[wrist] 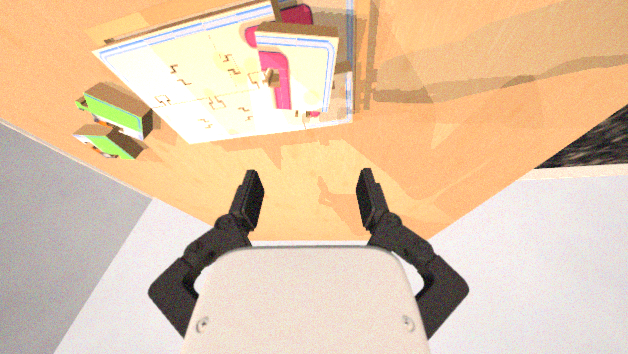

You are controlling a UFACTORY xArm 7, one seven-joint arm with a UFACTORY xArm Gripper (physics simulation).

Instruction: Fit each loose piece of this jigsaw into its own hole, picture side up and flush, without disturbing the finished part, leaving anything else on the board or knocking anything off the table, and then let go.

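Note:
The jigsaw board point(200, 85) lies in the upper middle of the wrist view, its finished part cream with dark marks and a blue border line. A loose cream piece point(307, 67) with a pink shape and a blue edge line lies picture side up on the board's right end, raised above the surface and covering part of the recess there. Dark pink printing point(297, 15) shows in the recess behind it. My gripper point(309, 179) is open and empty, on the near side of the board and apart from it.
Two thick green-topped pieces, one point(115, 112) behind the other point(110, 144), stand on the wooden table point(400, 150) left of the board. The table's near edge runs beneath my gripper. Dark patterned floor shows at the right.

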